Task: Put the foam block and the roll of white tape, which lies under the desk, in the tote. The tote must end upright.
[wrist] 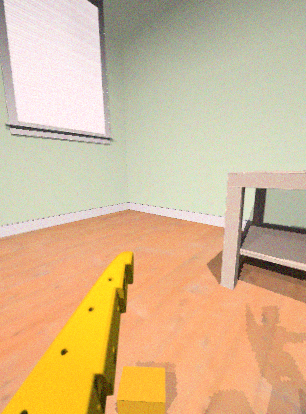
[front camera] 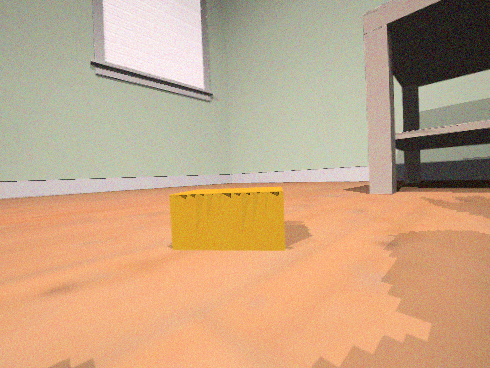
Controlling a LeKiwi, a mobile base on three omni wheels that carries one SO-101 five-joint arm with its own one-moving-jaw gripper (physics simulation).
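Places are measured from the arm's base along level axes (x right, y ahead, z up), in metres.
Pixels of known places: hand at its tool point: (wrist: 133,263).
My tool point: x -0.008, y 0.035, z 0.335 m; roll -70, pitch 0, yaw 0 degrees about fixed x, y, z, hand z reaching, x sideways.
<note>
Behind a point stands the place of what it marks.
The yellow foam block (front camera: 228,221) @[x -0.022, y 0.212, z -0.067 m] (wrist: 142,384) @[x -0.021, y 0.239, z -0.045 m] lies flat on the floor, near the middle of the front view and at the bottom edge of the wrist view, where its lower part is cut off. My gripper is fully open: its notched yellow fixed jaw shows in the wrist view and the moving jaw is out of the picture. The jaw is raised above the floor, and the block shows to the right of it, apart from it. The roll of white tape and the tote do not show in either view.
A pale desk-like stand (front camera: 381,110) @[x 0.310, y 0.578, z 0.112 m] (wrist: 231,235) @[x 0.307, y 0.581, z 0.131 m] with a lower shelf (front camera: 450,131) @[x 0.434, y 0.532, z 0.047 m] (wrist: 275,245) @[x 0.524, y 0.631, z 0.061 m] stands at the right, beyond the block. Green walls with a white baseboard (front camera: 300,175) @[x 0.325, y 1.610, z -0.041 m] (wrist: 65,217) @[x -0.765, y 1.593, z -0.034 m] meet in a corner behind. A window (front camera: 152,40) @[x -0.730, y 1.638, z 1.026 m] (wrist: 57,65) @[x -0.722, y 1.649, z 1.262 m] is at the left. Shadows fall on the floor at the right.
</note>
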